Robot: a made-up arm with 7 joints.
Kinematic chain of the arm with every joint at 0, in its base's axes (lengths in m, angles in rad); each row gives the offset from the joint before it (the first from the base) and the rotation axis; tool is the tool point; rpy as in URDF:
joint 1: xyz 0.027 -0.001 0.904 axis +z
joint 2: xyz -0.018 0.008 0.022 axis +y
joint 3: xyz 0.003 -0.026 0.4 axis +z
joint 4: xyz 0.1 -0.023 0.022 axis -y
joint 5: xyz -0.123 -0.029 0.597 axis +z
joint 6: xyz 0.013 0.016 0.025 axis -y
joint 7: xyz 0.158 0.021 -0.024 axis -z
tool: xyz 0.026 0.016 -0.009 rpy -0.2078 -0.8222 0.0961
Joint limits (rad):
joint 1: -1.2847..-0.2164
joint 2: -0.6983..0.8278
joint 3: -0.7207..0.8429
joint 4: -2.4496..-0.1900
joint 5: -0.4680..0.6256
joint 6: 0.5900..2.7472
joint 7: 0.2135..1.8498
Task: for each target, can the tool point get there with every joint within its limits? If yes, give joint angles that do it. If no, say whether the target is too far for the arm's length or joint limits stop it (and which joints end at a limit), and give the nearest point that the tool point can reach.
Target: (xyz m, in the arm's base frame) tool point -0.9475 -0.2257 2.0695
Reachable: no: too far | nearest point -0.6994 -0.1047 1.9461 | short by 0.302 m
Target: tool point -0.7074 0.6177 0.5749
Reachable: no: joint limits stop it (at a limit: joint 1, joint 2, joint 3, joint 4, joint 5, joint 6) | nearest point -0.3621 -0.1954 0.5942 | short by 0.884 m
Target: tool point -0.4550 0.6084 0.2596
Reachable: no: joint limits stop it (at a limit: joint 1, joint 2, joint 3, joint 4) | nearest point 0.2126 0.3753 0.5487 | short by 0.764 m
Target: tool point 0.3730 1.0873 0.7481
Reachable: no: joint limits stop it (at a limit: joint 1, joint 2, joint 3, joint 5, joint 7) | nearest point 0.5035 0.5153 0.6501 | short by 0.595 m
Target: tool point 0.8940 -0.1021 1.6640
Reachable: yes | joints -0.7293 0.1287 0.7005 -1.2018 0.3328 1.7133 0.4186
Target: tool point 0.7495 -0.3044 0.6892
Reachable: yes | joints -0.4157 0.3936 0.0650 -2.0463 -0.0871 1.3701 0.5273
